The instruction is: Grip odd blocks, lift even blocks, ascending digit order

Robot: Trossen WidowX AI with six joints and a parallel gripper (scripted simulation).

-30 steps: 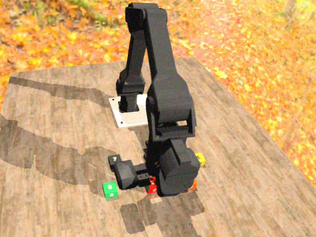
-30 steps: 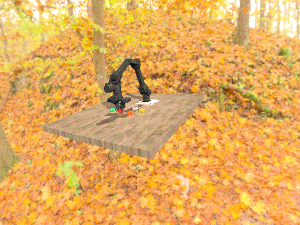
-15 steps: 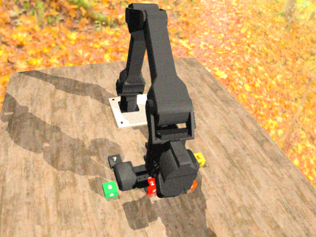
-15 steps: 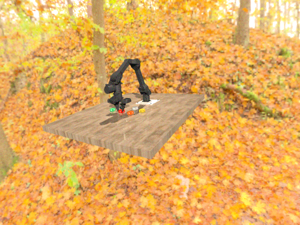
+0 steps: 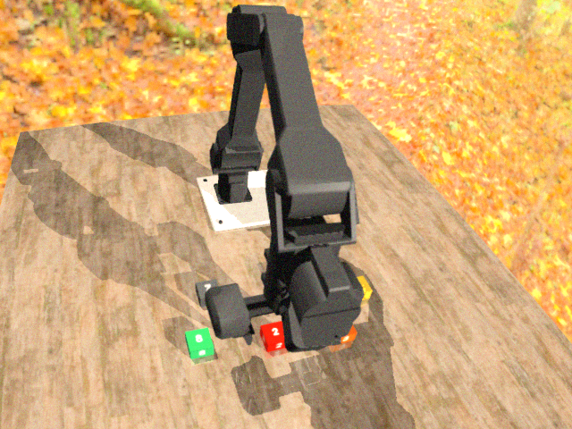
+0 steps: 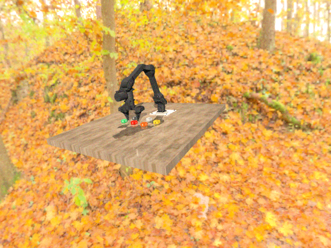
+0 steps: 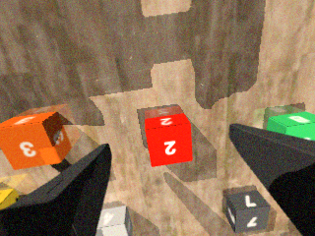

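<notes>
Right now the red block is 1 cm behind my gripper tip and 1 cm below it. The rest, counted from my gripper tip: orange block (10 cm to the left, 1 cm below); then dark grey block (10 cm behind, 8 cm to the right, 1 cm below); then green block (2 cm behind, 10 cm to the right, 1 cm below).
</notes>
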